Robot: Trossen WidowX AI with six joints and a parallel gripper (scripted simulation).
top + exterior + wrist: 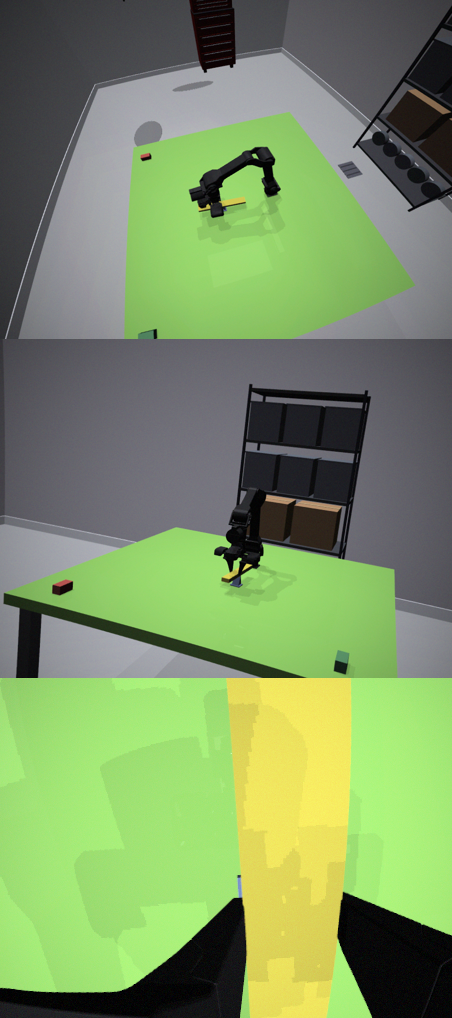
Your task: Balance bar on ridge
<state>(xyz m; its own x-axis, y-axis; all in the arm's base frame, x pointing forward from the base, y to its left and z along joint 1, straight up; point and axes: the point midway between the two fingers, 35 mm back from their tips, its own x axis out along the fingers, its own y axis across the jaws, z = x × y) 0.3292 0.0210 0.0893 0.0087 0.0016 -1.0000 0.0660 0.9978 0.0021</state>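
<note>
The yellow bar lies 30 mm behind my gripper tip. From my gripper tip the other things lie so: red block 520 mm to the right, 410 mm ahead, 40 mm below; green block 480 mm to the left, 410 mm ahead, 40 mm below.
</note>
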